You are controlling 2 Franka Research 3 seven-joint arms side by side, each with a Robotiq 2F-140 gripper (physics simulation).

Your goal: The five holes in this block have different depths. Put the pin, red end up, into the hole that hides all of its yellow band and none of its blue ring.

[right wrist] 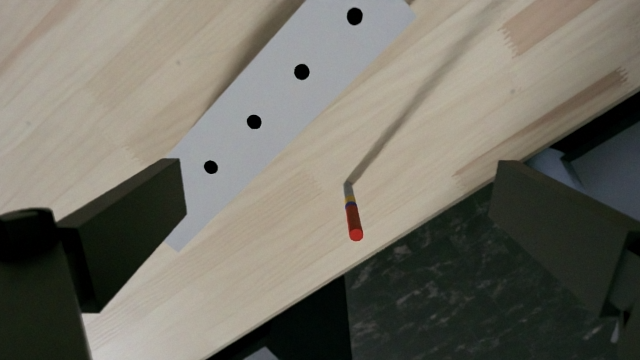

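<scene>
The pin (353, 215) stands upright on the table, red end up, with a blue ring, a yellow band and a grey lower part below the red. It stands beside the block, apart from it. The pale grey block (280, 150) runs diagonally across the upper left of the view; four of its holes show as black circles, and its upper end is cut off by the frame edge. My right gripper (338, 187) is open and empty, its two fingers wide apart, with the pin between and below them; the left finger overlaps the block's near end in the view. The left gripper does not show.
The wooden table (450, 125) ends at a diagonal front edge below and to the right of the pin. Beyond it lie a dark marbled floor (425, 290) and black and grey structures at the lower middle and right. The pin's long shadow runs up to the right.
</scene>
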